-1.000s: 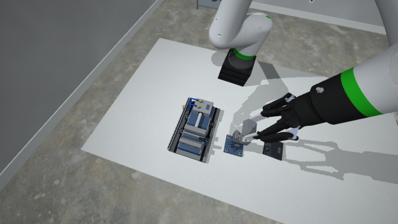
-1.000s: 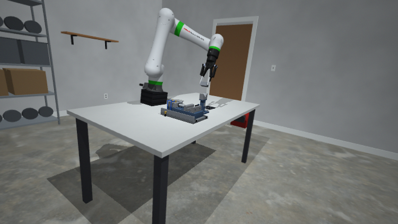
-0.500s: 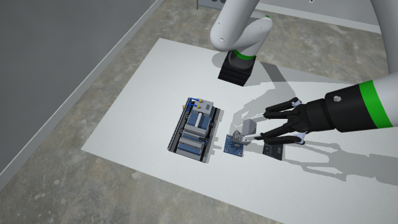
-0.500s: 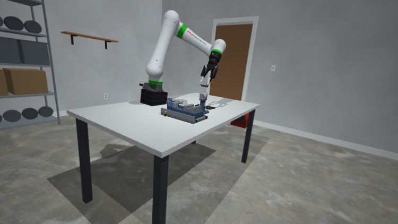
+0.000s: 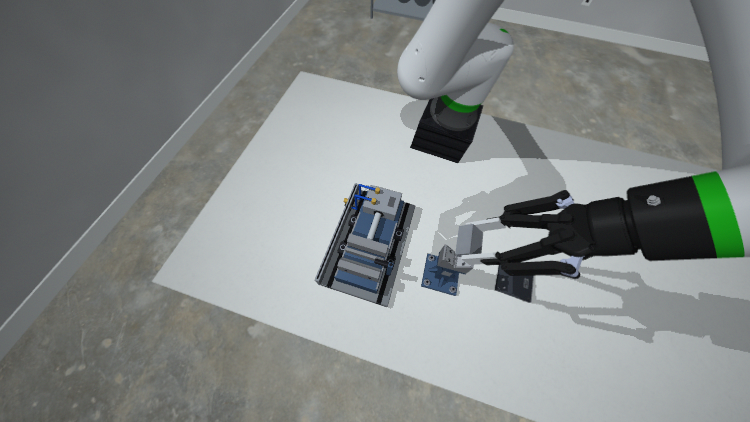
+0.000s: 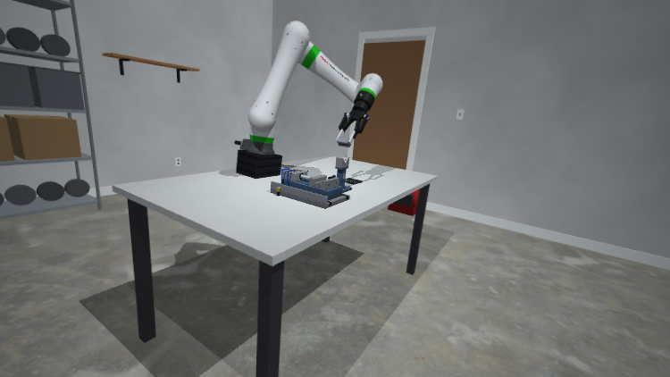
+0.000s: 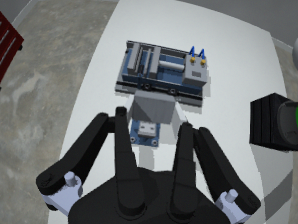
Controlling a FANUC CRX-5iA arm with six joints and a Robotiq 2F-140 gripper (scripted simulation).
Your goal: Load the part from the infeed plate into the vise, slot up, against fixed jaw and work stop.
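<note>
The part is 20 mm to the right of my hand and 20 mm below it. The rest, counted from my hand: air cylinder rod: 220 mm to the right, 180 mm below, 50 mm behind; vise: 220 mm to the right, 220 mm below, 30 mm behind; air cylinder: 220 mm to the right, 180 mm below, 120 mm behind.
</note>
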